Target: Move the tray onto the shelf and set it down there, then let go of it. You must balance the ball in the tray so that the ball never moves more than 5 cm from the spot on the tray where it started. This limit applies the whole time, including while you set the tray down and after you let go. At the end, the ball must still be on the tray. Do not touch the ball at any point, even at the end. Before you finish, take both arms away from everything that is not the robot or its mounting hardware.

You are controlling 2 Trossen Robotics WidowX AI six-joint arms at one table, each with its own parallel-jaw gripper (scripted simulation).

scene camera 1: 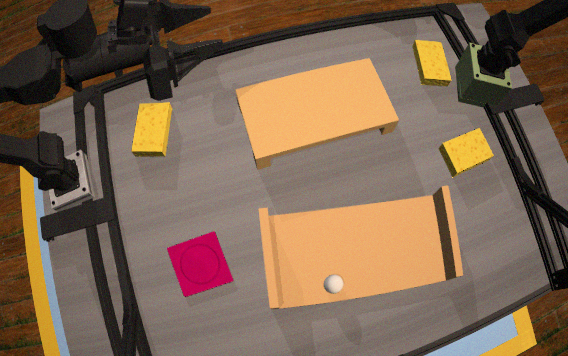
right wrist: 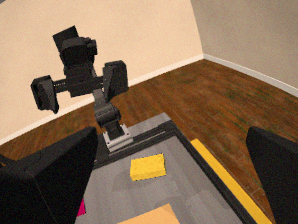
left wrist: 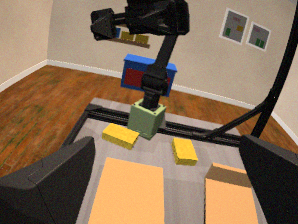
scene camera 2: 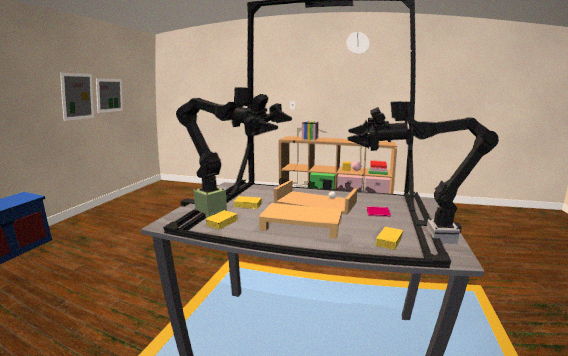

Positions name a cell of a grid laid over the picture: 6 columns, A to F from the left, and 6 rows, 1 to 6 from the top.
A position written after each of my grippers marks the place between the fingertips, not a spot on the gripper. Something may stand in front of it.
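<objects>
I can see my left gripper in scene camera 1 (C1) and in scene camera 2 (D3), and the left wrist view (D4) and the right wrist view (B3) show it too. As for my right gripper, it appears in scene camera 2 (D3), in the left wrist view (C1) and in the right wrist view (D4). In scene camera 1 my right gripper is out of frame.
</objects>
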